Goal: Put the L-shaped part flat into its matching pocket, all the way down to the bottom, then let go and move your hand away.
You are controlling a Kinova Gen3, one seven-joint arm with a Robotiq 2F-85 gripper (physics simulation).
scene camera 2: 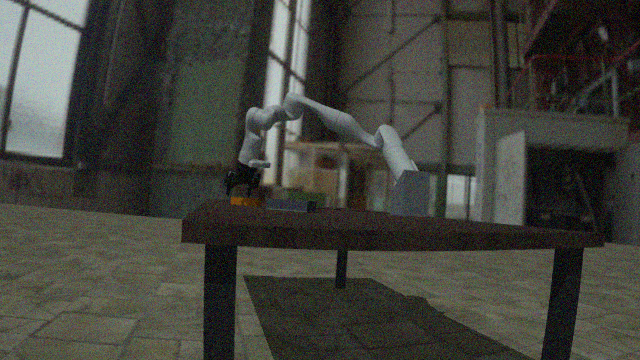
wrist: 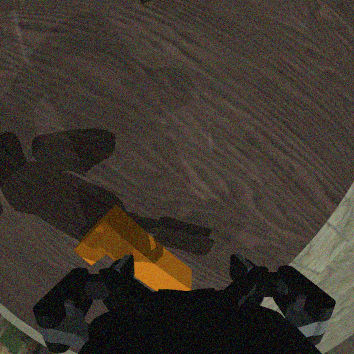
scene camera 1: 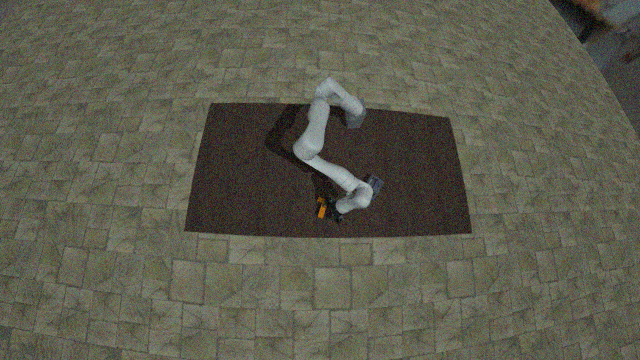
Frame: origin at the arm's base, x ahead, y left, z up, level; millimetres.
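Where they show: gripper, fingertip midpoint: (scene camera 2: 238, 196) (wrist: 182, 265) (scene camera 1: 327, 213); arm's base, link origin: (scene camera 2: 409, 182) (scene camera 1: 356, 110).
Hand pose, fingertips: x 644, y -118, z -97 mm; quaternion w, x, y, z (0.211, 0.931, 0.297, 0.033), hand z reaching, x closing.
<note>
Each offset is from my fingertips to the centre of the thing.
The orange L-shaped part @(30 mm back, 43 mm right, 17 mm down) (scene camera 1: 321, 208) (scene camera 2: 245, 201) (wrist: 112, 231) lies flat on the table, outside the pocket block. The blue-grey block @(182 mm back, 257 mm left, 13 mm down) (scene camera 1: 378, 184) (scene camera 2: 286, 204) stands apart from it, to its right in both scene views. The arm covers part of the block in scene view 1, and its pocket cannot be made out. My gripper (scene camera 1: 334, 210) (scene camera 2: 242, 190) (wrist: 182, 265) is open and empty, a little above the part. In the wrist view the left finger overlaps the part's lower edge, and the long leg reaches into the gap between the fingers. The right finger is off the part.
The brown table (scene camera 1: 240, 175) (scene camera 2: 390, 237) has its near edge in scene view 1 close to the part and gripper. The arm's grey base (scene camera 1: 355, 120) (scene camera 2: 411, 195) stands near the far edge. Tiled floor (wrist: 332, 240) shows beyond the table edge in the wrist view.
</note>
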